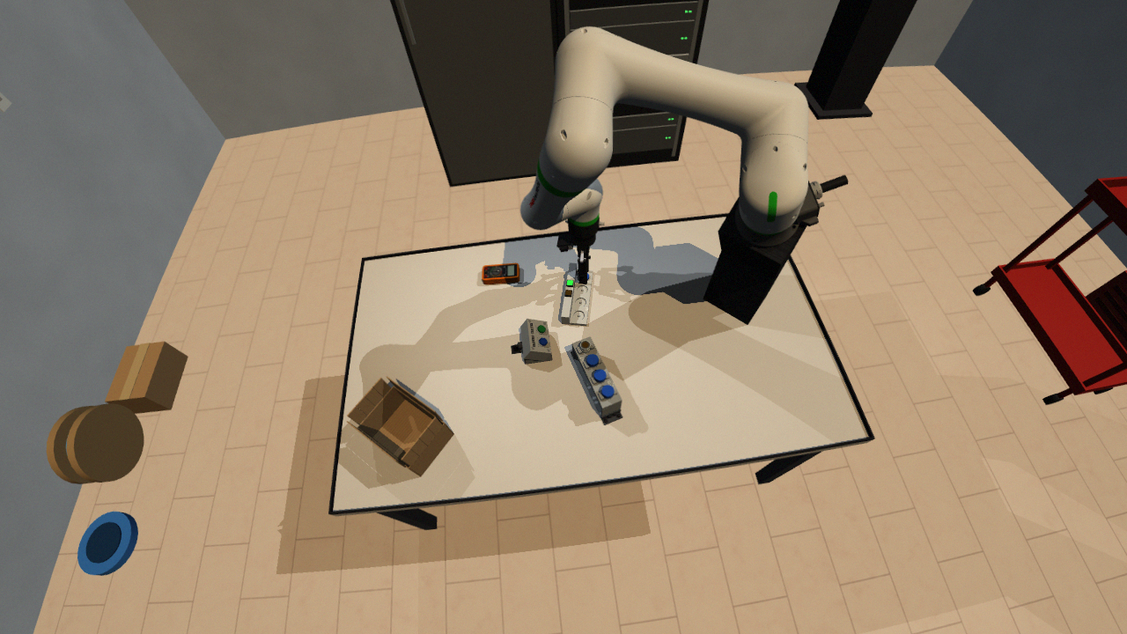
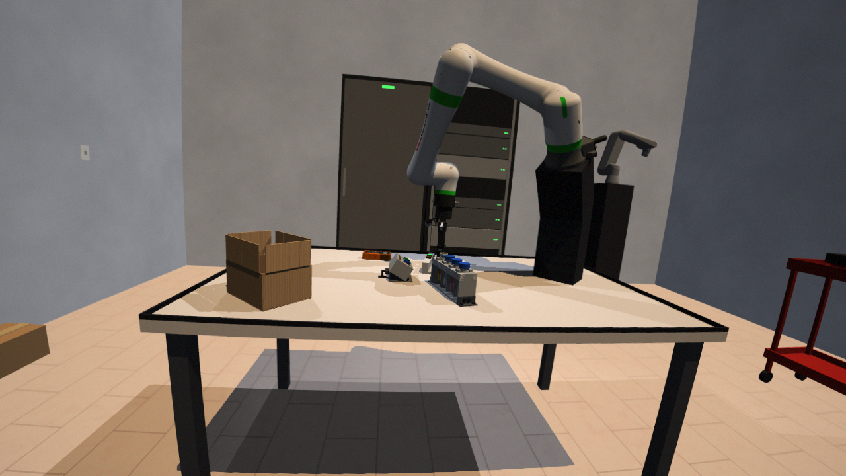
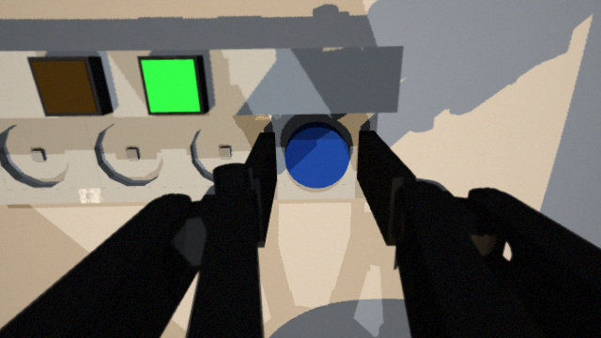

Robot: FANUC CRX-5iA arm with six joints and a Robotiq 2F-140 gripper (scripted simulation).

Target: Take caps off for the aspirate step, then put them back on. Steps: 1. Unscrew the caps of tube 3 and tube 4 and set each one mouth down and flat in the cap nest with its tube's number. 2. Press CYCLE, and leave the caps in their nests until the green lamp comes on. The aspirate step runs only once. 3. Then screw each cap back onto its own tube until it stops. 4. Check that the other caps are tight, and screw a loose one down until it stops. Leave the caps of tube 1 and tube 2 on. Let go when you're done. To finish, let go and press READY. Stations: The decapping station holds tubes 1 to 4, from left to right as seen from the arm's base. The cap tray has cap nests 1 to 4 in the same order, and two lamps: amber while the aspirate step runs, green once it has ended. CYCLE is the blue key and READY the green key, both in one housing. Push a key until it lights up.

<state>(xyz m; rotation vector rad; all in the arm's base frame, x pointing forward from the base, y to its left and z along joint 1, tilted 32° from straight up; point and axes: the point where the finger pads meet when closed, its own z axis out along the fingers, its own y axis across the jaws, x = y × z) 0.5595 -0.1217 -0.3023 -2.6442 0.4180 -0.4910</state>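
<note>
Right now my hand is 2 cm short of the blue cap, 37 cm to the right of it and 7 cm below it. Also, from my hand: blue cycle key 16 cm ahead, 26 cm to the left, 2 cm above; then key housing 18 cm ahead, 24 cm to the left, 1 cm above; then green ready key 16 cm ahead, 22 cm to the left, 2 cm above.
</note>
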